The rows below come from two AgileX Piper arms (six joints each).
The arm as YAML. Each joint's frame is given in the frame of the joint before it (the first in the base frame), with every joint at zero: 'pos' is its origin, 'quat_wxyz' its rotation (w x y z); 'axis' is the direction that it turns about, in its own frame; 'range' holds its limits. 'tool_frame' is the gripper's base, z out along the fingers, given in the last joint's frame.
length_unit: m
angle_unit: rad
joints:
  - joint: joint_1
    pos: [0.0, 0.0, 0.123]
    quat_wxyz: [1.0, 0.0, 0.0, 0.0]
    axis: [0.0, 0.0, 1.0]
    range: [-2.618, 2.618]
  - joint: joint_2
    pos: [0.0, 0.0, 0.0]
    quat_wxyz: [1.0, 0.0, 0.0, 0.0]
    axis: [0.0, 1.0, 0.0]
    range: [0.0, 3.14]
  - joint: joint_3
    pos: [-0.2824, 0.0, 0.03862]
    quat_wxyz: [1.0, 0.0, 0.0, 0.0]
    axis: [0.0, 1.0, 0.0]
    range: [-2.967, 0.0]
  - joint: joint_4
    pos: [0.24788, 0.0, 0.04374]
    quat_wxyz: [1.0, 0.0, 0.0, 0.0]
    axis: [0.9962, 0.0, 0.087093]
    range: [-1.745, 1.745]
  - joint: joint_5
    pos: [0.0, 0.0, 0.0]
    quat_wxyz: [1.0, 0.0, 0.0, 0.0]
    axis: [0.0, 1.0, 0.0]
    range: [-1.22, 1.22]
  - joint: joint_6
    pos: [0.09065, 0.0, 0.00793]
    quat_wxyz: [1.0, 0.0, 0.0, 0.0]
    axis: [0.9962, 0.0, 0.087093]
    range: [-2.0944, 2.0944]
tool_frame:
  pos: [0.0, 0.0, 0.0]
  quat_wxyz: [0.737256, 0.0, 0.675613, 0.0]
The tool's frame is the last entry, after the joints.
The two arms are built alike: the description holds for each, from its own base.
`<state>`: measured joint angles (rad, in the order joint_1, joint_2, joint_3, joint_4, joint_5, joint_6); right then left.
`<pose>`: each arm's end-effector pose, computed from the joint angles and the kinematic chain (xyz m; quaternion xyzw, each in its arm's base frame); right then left.
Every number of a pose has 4 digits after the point. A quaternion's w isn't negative.
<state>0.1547 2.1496 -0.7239 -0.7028 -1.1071 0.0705 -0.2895 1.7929 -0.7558 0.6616 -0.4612 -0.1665</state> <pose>0.3236 0.1037 0.0740 -0.3425 0.7223 0.2104 0.5627 0.3159 -0.1201 0.1511 0.3730 0.7893 -0.0849 0.4804</pose>
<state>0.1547 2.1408 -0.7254 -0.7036 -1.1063 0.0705 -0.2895 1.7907 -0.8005 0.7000 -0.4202 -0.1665</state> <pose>0.3244 0.1039 0.0771 -0.3435 0.7194 0.2092 0.5663 0.3244 -0.1216 0.1593 0.3890 0.7813 -0.0686 0.4832</pose>
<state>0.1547 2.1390 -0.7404 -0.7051 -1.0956 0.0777 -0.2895 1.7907 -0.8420 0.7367 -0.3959 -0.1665</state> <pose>0.3282 0.1043 0.0791 -0.3435 0.7185 0.2075 0.5681 0.3322 -0.1236 0.1674 0.4038 0.7707 -0.0559 0.4897</pose>
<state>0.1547 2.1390 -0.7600 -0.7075 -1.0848 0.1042 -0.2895 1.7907 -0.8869 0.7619 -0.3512 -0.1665</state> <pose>0.3330 0.1049 0.0812 -0.3370 0.7200 0.2110 0.5688 0.3408 -0.1241 0.1757 0.4122 0.7662 -0.0377 0.4916</pose>
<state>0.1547 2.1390 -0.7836 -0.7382 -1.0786 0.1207 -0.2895 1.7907 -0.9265 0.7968 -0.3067 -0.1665</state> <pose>0.3372 0.1072 0.0841 -0.3461 0.7132 0.2168 0.5697 0.3479 -0.1241 0.1829 0.4241 0.7610 -0.0178 0.4906</pose>
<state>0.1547 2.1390 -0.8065 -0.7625 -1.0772 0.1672 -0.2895 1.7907 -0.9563 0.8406 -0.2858 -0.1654</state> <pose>0.3415 0.1093 0.0874 -0.3417 0.7113 0.2308 0.5693 0.3528 -0.1250 0.1891 0.4407 0.7502 -0.0028 0.4929</pose>
